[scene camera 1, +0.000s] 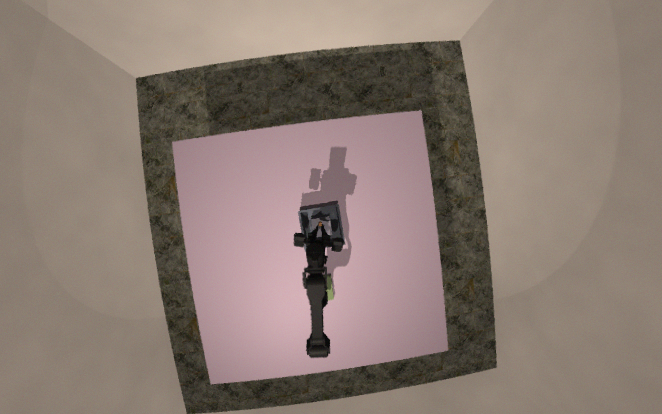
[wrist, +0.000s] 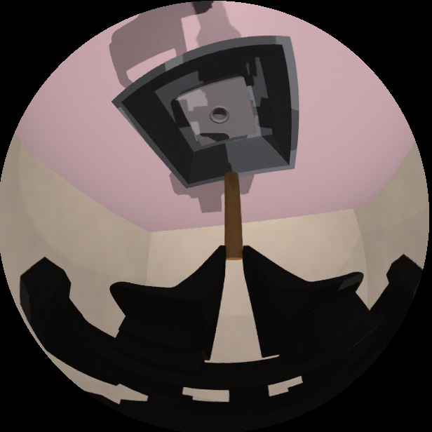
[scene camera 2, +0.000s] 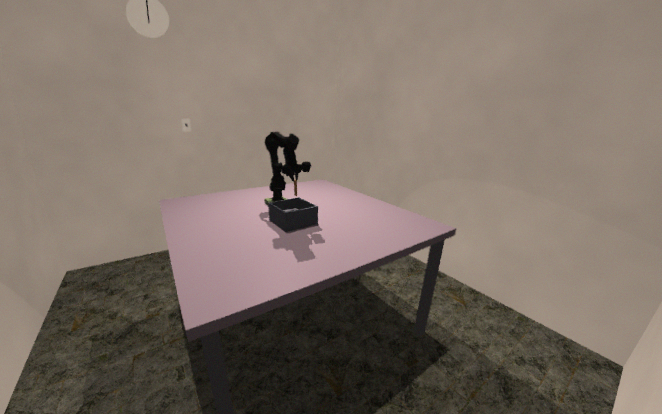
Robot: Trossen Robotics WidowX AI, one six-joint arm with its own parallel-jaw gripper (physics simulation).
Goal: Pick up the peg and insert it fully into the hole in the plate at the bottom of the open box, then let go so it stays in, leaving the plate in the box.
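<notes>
My gripper is shut on the brown peg at its upper end. The peg hangs upright, its lower end just above the rim level of the open box in scene camera 2. The dark grey box stands on the table. The light grey plate lies on the box floor, with a round, ringed hole near its middle. In scene camera 1 the gripper is over the box and hides part of it and the plate. The hole's depth is in shadow.
The box walls rise around the plate on all sides. The pink table carries the box and the arm's green base. Shadows of the arm fall across the table and into the box.
</notes>
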